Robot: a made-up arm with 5 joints. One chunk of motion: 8 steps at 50 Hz.
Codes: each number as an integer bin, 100 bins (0 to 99) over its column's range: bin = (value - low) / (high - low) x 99, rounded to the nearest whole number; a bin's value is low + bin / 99 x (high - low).
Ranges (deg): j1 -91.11..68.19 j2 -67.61..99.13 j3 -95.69..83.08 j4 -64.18..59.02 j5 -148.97..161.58
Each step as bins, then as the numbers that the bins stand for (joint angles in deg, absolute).
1 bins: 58 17 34 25 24
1 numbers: 2.22 -38.98 -34.29 -33.07 -73.69
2 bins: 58 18 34 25 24
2 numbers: 2.22 -37.29 -34.29 -33.07 -73.69
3 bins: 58 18 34 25 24
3 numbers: 2.22 -37.29 -34.29 -33.07 -73.69
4 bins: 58 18 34 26 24
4 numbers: 2.22 -37.29 -34.29 -31.82 -73.69
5 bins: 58 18 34 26 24
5 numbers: 2.22 -37.29 -34.29 -31.82 -73.69
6 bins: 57 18 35 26 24
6 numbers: 0.61 -37.29 -32.49 -31.82 -73.69
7 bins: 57 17 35 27 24
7 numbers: 0.61 -38.98 -32.49 -30.58 -73.69
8 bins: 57 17 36 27 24
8 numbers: 0.61 -38.98 -30.68 -30.58 -73.69
